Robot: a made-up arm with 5 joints.
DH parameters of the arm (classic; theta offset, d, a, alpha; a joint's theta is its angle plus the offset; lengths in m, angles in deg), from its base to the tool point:
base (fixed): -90 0.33 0.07 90
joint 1: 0 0.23 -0.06 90
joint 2: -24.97 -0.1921 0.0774 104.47
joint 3: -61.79 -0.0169 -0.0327 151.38
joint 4: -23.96 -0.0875 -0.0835 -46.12
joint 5: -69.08 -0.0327 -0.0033 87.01
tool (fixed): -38.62 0.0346 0 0
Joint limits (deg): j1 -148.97..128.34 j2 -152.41..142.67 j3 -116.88..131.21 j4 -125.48..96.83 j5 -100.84..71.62
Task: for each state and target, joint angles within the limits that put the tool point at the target. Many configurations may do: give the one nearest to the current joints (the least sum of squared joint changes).
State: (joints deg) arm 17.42 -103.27 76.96 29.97 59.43
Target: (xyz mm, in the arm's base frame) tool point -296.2 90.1 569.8
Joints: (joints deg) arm 20.36 -97.67 107.44 0.55 39.18
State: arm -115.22 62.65 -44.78 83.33 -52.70
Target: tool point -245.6 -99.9 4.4
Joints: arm -145.49 33.79 -81.91 93.74 -53.15
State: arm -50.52 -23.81 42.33 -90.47 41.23
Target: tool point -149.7 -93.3 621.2
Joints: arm -30.43 -31.65 43.73 -88.26 37.55
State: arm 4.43 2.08 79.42 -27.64 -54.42
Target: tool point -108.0 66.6 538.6
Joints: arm 7.79 17.70 58.32 -24.23 -60.85
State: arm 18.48 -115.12 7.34 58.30 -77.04
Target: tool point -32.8 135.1 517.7
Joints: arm -0.83 -89.17 -49.17 86.79 -67.58
